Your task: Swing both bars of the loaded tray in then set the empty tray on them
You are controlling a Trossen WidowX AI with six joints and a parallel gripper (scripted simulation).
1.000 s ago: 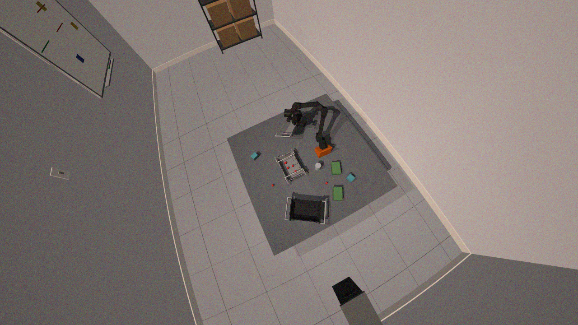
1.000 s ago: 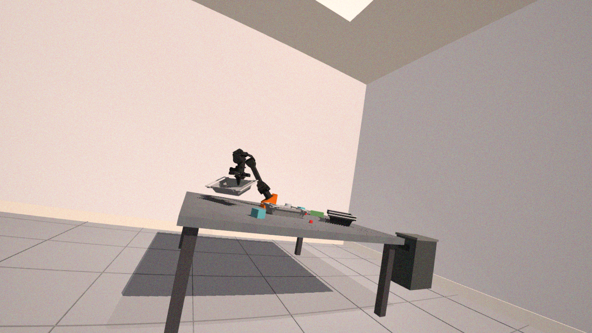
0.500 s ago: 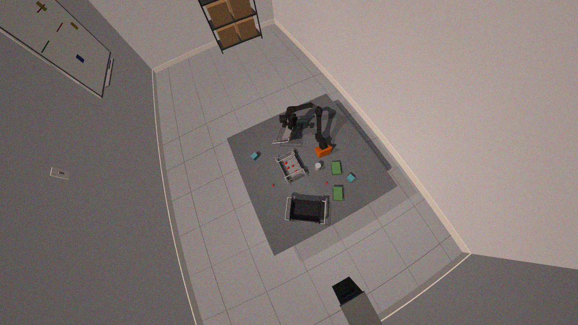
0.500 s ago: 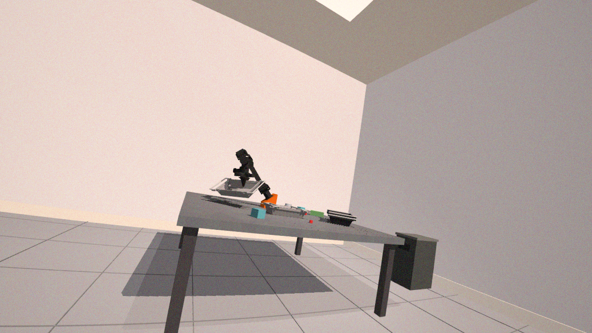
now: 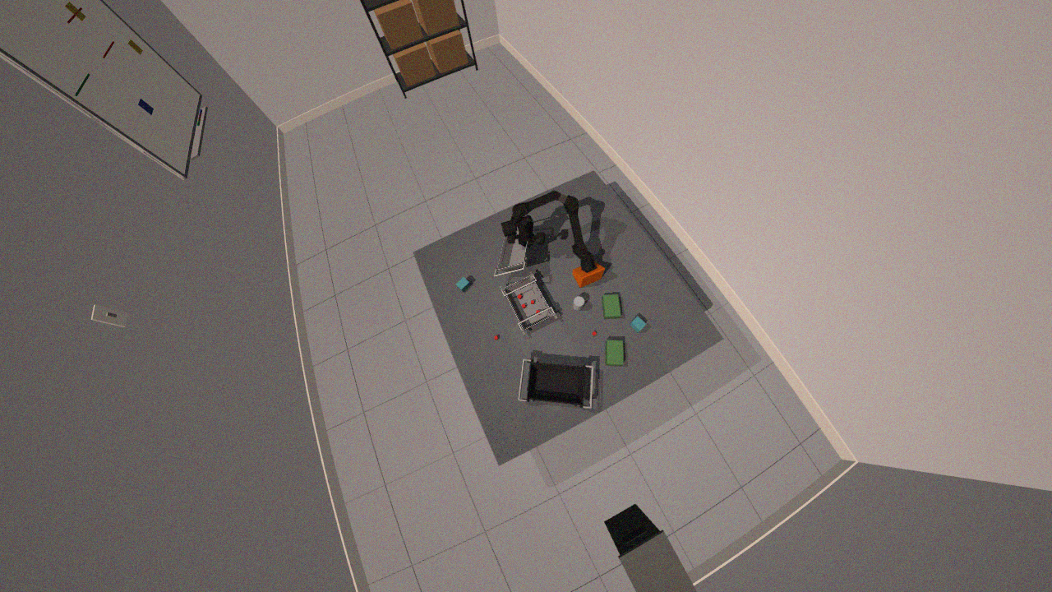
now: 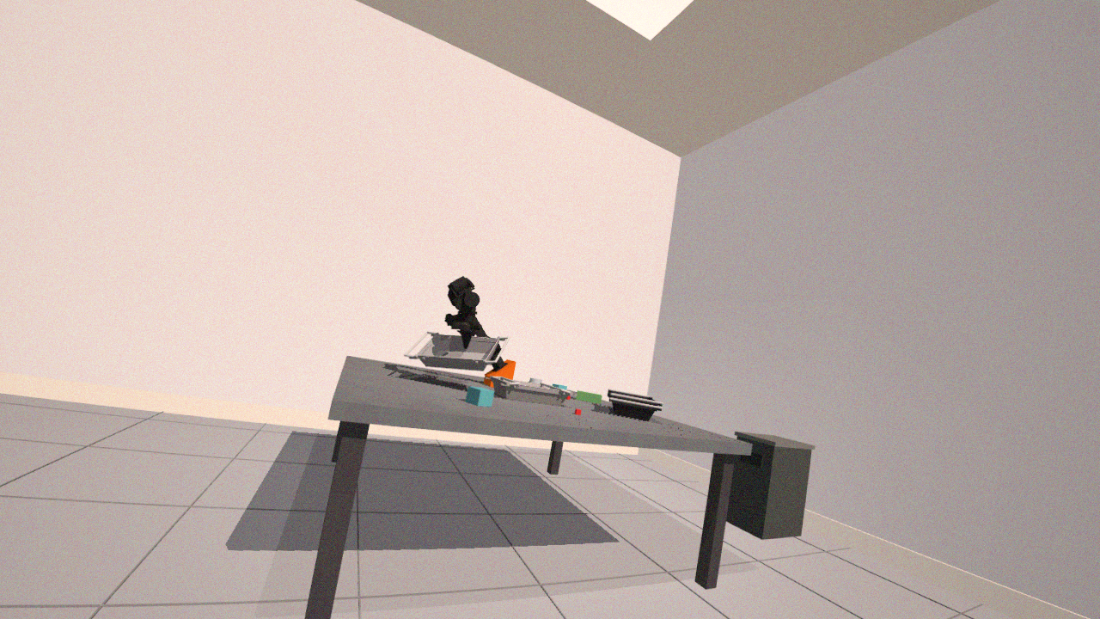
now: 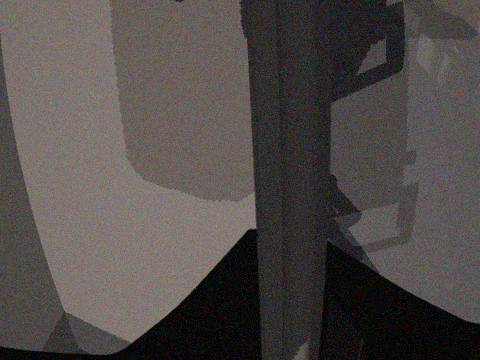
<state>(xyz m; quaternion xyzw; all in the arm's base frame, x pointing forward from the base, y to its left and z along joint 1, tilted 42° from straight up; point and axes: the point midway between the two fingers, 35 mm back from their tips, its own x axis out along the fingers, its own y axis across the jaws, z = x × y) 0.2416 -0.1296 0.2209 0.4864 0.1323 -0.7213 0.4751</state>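
My gripper tip is 60 mm short of the grey tray and 50 mm to the left of it.
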